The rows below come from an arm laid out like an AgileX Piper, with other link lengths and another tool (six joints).
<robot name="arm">
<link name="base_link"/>
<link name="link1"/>
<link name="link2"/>
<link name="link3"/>
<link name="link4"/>
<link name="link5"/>
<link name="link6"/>
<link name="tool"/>
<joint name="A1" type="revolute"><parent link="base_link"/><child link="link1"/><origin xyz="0 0 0.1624"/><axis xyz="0 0 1"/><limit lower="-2.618" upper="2.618"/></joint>
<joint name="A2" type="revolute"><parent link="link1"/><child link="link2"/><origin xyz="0 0 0" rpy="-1.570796 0 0"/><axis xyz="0 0 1"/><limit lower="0" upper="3.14"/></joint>
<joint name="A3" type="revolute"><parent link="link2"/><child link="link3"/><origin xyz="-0.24 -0.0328 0"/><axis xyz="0 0 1"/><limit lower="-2.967" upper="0"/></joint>
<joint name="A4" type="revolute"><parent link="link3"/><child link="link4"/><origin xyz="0.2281 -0.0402 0" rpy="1.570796 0 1.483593"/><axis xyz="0 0 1"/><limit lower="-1.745" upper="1.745"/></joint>
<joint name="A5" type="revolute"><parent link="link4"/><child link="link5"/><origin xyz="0 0 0" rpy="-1.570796 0 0"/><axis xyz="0 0 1"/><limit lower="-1.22" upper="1.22"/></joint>
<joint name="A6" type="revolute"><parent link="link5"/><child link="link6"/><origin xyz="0 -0.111 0" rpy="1.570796 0 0"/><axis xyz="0 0 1"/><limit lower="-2.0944" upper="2.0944"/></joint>
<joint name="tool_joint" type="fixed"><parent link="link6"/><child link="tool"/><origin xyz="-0.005 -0.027 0.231" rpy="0.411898 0 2.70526"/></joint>
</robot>
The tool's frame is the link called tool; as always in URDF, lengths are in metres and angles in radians.
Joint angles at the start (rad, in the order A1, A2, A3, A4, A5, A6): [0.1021, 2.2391, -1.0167, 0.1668, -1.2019, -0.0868]
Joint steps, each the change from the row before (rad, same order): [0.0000, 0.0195, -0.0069, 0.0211, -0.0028, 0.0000]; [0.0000, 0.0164, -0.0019, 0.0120, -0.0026, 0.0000]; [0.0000, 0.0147, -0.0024, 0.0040, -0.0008, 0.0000]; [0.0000, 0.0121, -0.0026, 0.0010, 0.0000, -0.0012]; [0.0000, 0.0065, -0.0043, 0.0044, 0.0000, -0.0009]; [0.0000, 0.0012, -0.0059, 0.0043, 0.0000, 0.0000]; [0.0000, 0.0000, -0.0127, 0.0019, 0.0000, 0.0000]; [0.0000, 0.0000, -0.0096, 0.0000, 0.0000, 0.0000]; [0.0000, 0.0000, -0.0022, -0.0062, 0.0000, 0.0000]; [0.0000, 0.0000, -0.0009, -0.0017, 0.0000, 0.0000]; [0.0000, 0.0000, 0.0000, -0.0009, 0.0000, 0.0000]
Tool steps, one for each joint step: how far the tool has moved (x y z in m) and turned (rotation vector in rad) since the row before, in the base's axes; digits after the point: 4 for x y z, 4 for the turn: [0.0000, -0.0067, -0.0088, 0.0073, 0.0106, -0.0194]; [-0.0006, -0.0039, -0.0089, 0.0031, 0.0123, -0.0112]; [-0.0002, -0.0013, -0.0079, 0.0002, 0.0116, -0.0037]; [0.0000, -0.0003, -0.0064, -0.0018, 0.0096, -0.0009]; [0.0003, -0.0013, -0.0023, 0.0005, 0.0024, -0.0041]; [0.0009, -0.0012, 0.0017, 0.0021, -0.0045, -0.0040]; [0.0023, -0.0004, 0.0055, 0.0020, -0.0126, -0.0018]; [0.0018, 0.0002, 0.0042, 0.0010, -0.0096, 0.0000]; [0.0007, 0.0020, 0.0012, -0.0022, -0.0024, 0.0057]; [0.0003, 0.0006, 0.0005, -0.0006, -0.0010, 0.0016]; [0.0000, 0.0003, 0.0000, -0.0004, 0.0000, 0.0008]
